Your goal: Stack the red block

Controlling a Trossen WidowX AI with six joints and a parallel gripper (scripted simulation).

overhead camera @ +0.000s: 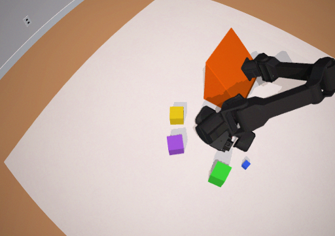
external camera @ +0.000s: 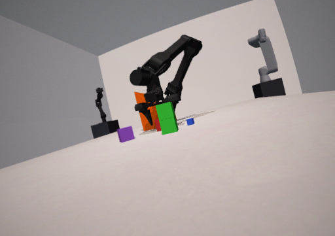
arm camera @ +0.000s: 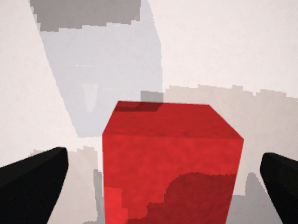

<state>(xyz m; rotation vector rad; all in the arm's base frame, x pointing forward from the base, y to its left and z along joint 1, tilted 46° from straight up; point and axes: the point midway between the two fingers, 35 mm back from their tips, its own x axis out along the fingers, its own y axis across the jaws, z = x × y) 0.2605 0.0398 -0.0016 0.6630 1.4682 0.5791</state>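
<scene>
My gripper tip is now right at the red block. From my gripper tip the other things lie so: small blue cube: 110 mm to the left, 40 mm ahead, 20 mm below; green block: 120 mm ahead, 50 mm to the left, 40 mm above; purple cube: 120 mm to the right, 90 mm ahead.
</scene>
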